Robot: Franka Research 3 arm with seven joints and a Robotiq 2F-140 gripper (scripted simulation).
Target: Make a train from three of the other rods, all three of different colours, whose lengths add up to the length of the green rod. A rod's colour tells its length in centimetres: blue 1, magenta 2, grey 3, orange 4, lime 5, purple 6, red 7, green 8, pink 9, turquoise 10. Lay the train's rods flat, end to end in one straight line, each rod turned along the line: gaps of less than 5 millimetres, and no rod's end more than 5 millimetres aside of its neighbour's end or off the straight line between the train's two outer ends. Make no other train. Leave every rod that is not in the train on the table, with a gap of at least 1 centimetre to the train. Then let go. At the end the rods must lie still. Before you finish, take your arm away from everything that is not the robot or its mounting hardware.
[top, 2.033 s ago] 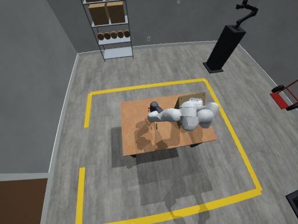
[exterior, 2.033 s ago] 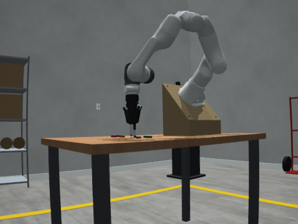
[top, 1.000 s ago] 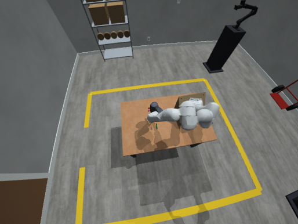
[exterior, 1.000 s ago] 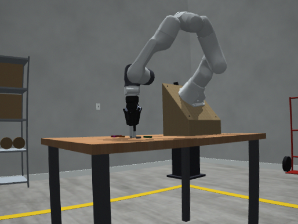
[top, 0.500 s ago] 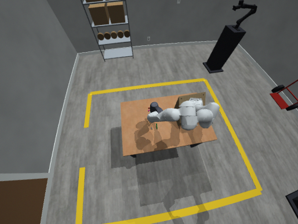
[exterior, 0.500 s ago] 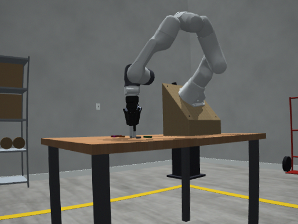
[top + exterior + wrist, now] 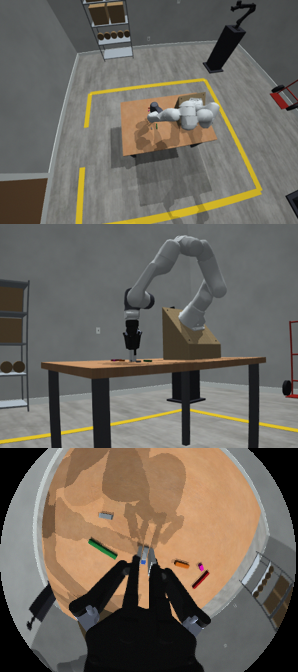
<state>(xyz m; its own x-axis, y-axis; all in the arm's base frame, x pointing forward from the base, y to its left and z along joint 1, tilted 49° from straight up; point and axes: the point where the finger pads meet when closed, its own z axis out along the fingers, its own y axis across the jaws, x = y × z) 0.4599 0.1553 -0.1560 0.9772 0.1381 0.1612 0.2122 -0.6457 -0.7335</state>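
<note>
My hand is 30 mm above the small blue rod and 20 mm past it. Also, from my hand: green rod: 100 mm to the left, 30 mm below, 30 mm behind; magenta rod: 160 mm to the right, 30 mm below, 20 mm ahead; orange rod: 100 mm to the right, 30 mm below, 10 mm ahead.
</note>
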